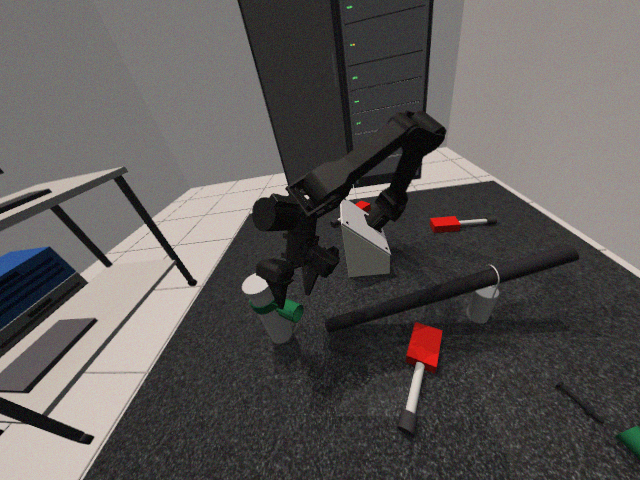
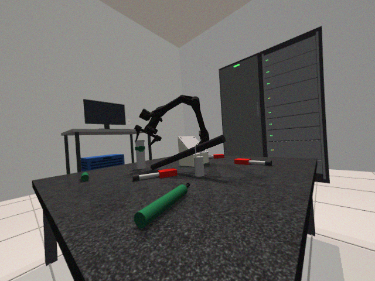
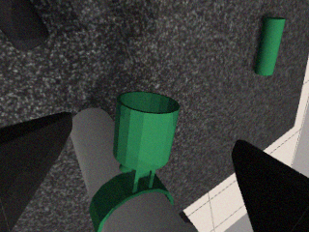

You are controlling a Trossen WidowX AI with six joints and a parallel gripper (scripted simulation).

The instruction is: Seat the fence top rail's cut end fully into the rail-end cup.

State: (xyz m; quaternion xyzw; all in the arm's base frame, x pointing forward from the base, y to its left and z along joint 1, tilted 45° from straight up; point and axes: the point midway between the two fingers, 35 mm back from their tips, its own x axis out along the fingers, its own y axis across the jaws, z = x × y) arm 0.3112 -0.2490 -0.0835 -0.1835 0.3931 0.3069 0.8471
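Now: gripper tip 1 cm past the green rail-end cup, 3 cm to the left of it and 3 cm above it. Round my gripper tip: green cylinder 34 cm ahead, 53 cm to the left, 16 cm below; then thin black pin 18 cm ahead, 49 cm to the left, 17 cm below; then grey post 1 cm behind, 43 cm to the left, 7 cm below.
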